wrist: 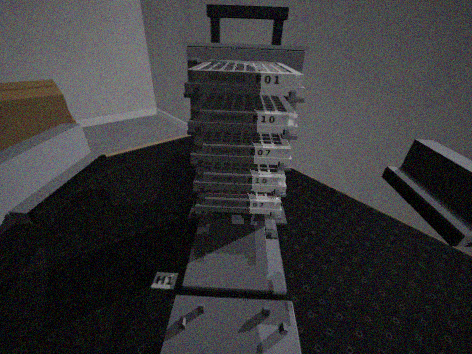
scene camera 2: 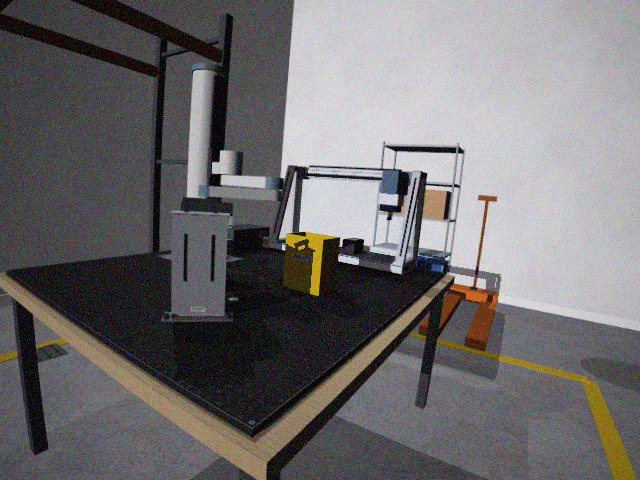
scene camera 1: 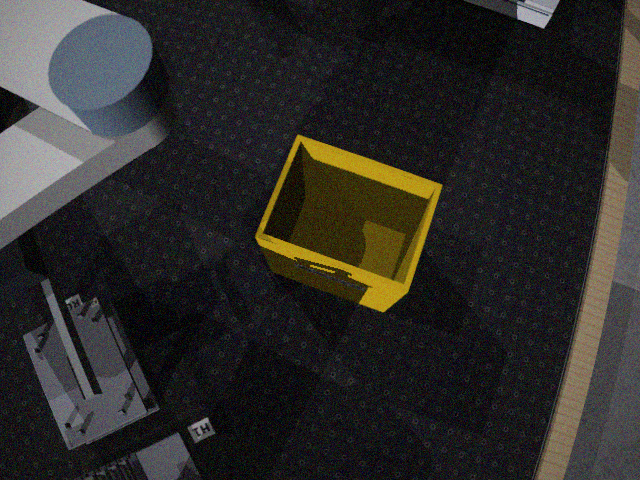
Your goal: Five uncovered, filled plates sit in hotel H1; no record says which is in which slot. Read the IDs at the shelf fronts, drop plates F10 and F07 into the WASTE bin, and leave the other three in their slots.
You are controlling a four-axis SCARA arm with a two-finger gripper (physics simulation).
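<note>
Hotel H1 stands upright, with five plates stacked in its slots. From the top in the wrist view, the first plate reads F01, the second ends in 10, and the third ends in 07. The IDs of the fourth plate and fifth plate are too small and blurred to trust. My gripper is open and empty, its fingers wide on either side of the stack. In scene camera 1 a pale finger bar shows. The yellow WASTE bin is open-topped; no plate shows inside.
A flat grey nest with small pegs lies in front of the hotel. The H1 tag lies beside it. A gantry machine stands behind the bin. The arm's link reaches in from the left.
</note>
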